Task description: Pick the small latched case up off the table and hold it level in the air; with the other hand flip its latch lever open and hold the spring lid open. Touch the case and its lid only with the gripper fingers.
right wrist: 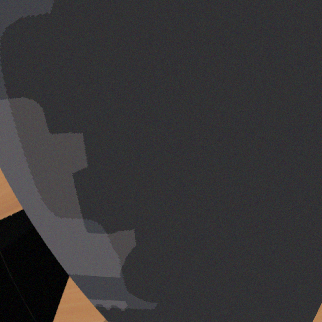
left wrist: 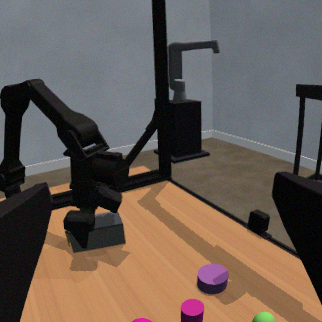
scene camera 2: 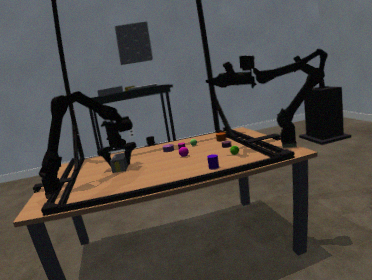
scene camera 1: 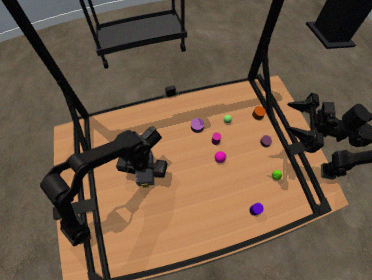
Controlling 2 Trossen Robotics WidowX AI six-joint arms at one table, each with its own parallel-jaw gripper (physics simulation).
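Frame: origin at the left arm's base, x left, y back, z up, level; metres.
Seen in the pictures: left gripper, between the fingertips: (left wrist: pixel 162 191) (scene camera 2: pixel 207 80) (scene camera 1: pixel 288 115); right gripper, between the fingertips: (right wrist: pixel 208 198) (left wrist: pixel 86 237) (scene camera 2: pixel 120 166) (scene camera 1: pixel 146 174); left arm's base, origin of its link: (scene camera 2: pixel 288 141) (scene camera 1: pixel 329 170); right arm's base, origin of its link: (scene camera 2: pixel 52 190) (scene camera 1: pixel 81 233).
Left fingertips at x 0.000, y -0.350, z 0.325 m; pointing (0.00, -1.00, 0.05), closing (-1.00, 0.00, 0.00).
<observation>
Offsets run from my left fingertips to a thing's top centre. "spot": to the spot under its first point. Level surfaces: height alone.
The small dark grey case @(dz -0.286, dx +0.156, dy -0.444 m) (scene camera 1: pixel 145 176) (scene camera 2: pixel 119 161) (left wrist: pixel 105 229) lies on the wooden table @(dz -0.345 m) (scene camera 1: pixel 190 222) at the left, with its yellow latch @(dz -0.294, dx +0.218, dy -0.425 m) (scene camera 1: pixel 144 184) (scene camera 2: pixel 117 166) on the near end. My right gripper (scene camera 1: pixel 141 169) (scene camera 2: pixel 117 156) (left wrist: pixel 86 237) is open and lowered over the case, one finger on each side of it. In the right wrist view the case @(spot: dz -0.286, dx +0.130, dy -0.451 m) (right wrist: pixel 198 128) fills nearly the whole picture. My left gripper (scene camera 1: pixel 295 118) (scene camera 2: pixel 210 81) is open and empty, high in the air over the right edge of the table.
Coloured pieces lie on the right half: a purple disc @(dz -0.317, dx -0.097, dy -0.278 m) (scene camera 1: pixel 197 124), a magenta cylinder @(dz -0.298, dx -0.045, dy -0.185 m) (scene camera 1: pixel 216 137), a magenta ball @(dz -0.297, dx +0.036, dy -0.156 m) (scene camera 1: pixel 220 156), green balls @(dz -0.307, dx -0.158, dy -0.148 m) (scene camera 1: pixel 227 119) @(dz -0.303, dx +0.066, dy +0.094 m) (scene camera 1: pixel 276 174), an orange cylinder @(dz -0.307, dx -0.226, dy -0.004 m) (scene camera 1: pixel 259 111), a violet cylinder @(dz -0.294, dx +0.223, dy +0.017 m) (scene camera 1: pixel 256 209). A black frame rail (scene camera 1: pixel 212 254) borders the table.
</observation>
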